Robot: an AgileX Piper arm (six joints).
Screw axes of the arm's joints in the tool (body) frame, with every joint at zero. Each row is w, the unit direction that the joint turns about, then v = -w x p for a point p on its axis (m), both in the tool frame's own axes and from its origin. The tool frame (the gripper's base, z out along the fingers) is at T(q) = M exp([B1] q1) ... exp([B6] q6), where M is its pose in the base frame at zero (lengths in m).
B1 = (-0.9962, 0, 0.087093, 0, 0.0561, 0)
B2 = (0, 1, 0, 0.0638, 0, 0.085)
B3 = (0, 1, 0, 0.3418, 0, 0.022)
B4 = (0, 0, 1, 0, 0, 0)
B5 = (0, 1, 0, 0.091, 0, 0)
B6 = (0, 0, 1, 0, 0, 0)
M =
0.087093 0 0.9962 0.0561
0 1 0 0
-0.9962 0 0.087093 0.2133
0 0 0 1
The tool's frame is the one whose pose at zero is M.
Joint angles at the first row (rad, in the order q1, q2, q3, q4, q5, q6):
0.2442, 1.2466, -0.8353, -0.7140, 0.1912, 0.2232
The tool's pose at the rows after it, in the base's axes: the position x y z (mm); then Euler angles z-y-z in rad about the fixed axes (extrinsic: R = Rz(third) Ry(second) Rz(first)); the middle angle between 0 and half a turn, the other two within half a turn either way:
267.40 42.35 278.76 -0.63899 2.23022 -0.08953
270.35 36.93 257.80 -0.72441 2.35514 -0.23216
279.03 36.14 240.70 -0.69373 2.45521 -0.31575
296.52 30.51 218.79 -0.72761 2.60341 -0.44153
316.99 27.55 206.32 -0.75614 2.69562 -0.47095
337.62 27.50 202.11 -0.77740 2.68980 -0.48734
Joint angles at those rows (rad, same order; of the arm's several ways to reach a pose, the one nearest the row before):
0.2442, 1.2951, -0.8353, -0.7140, 0.4064, 0.2426
0.2442, 1.3548, -0.8352, -0.7098, 0.5214, 0.2655
0.2365, 1.4294, -0.8591, -0.6533, 0.5788, 0.3209
0.1958, 1.5496, -0.9258, -0.5244, 0.6550, 0.2687
0.1595, 1.6500, -1.0092, -0.4105, 0.6909, 0.1497
0.1512, 1.7226, -1.0849, -0.4196, 0.6929, 0.1420

